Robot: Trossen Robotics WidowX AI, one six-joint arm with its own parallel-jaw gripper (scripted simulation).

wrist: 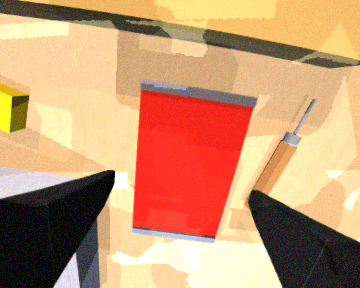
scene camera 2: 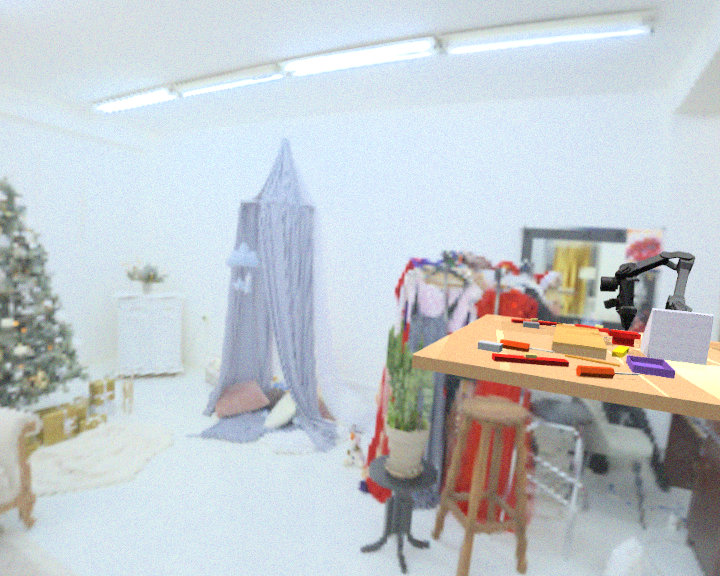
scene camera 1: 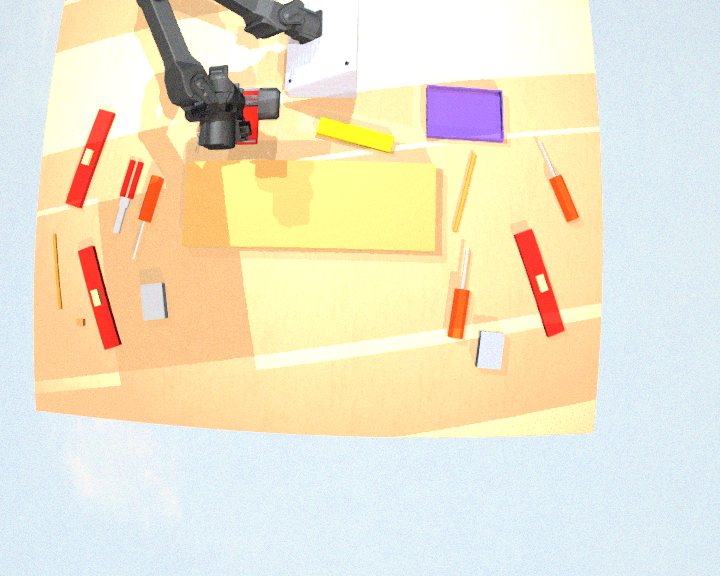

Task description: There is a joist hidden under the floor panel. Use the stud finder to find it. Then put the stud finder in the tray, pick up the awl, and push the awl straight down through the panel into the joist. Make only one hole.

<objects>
same spot on purple tray: [scene camera 2: 643,365] = [scene camera 1: 446,117]
</objects>
